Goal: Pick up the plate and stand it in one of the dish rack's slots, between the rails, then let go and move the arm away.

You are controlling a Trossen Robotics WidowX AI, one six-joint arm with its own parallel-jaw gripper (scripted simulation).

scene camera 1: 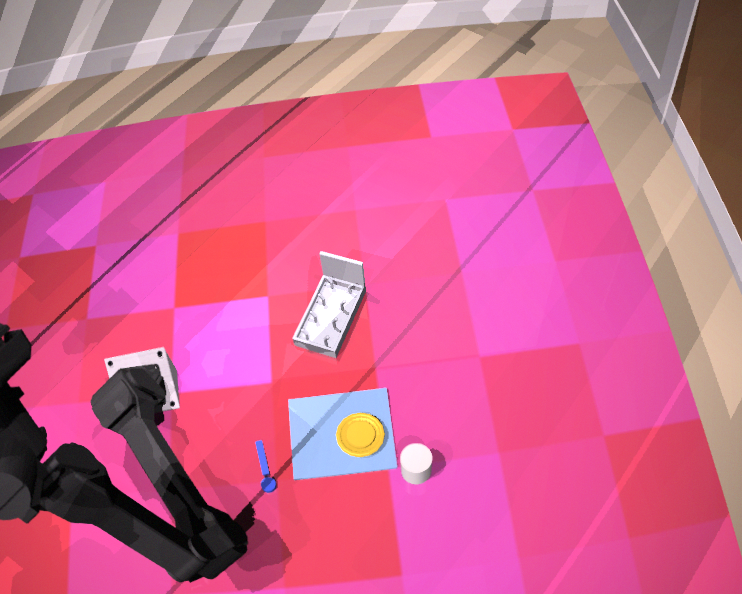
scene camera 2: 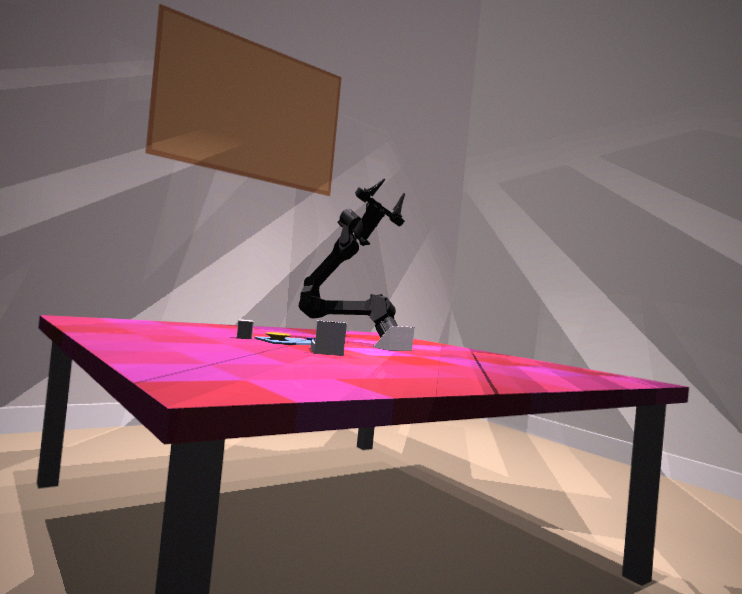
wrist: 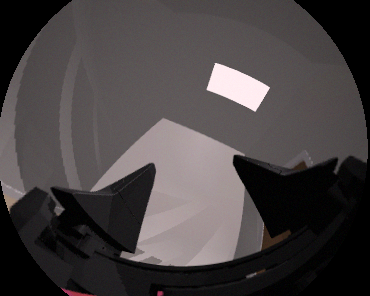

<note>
The gripper [scene camera 2: 394, 185] is open, with nothing in its grasp. Further things: a yellow plate [scene camera 1: 361, 434], a dish rack [scene camera 1: 323, 328] and a white cup [scene camera 1: 415, 460].
The dish rack is seen too in scene camera 2 [scene camera 2: 330, 336]. The gripper is seen too in the wrist view [wrist: 194, 163]. The wrist view does not show the yellow plate: it is out of frame. The wrist view does not show the dish rack: it is out of frame.
</note>
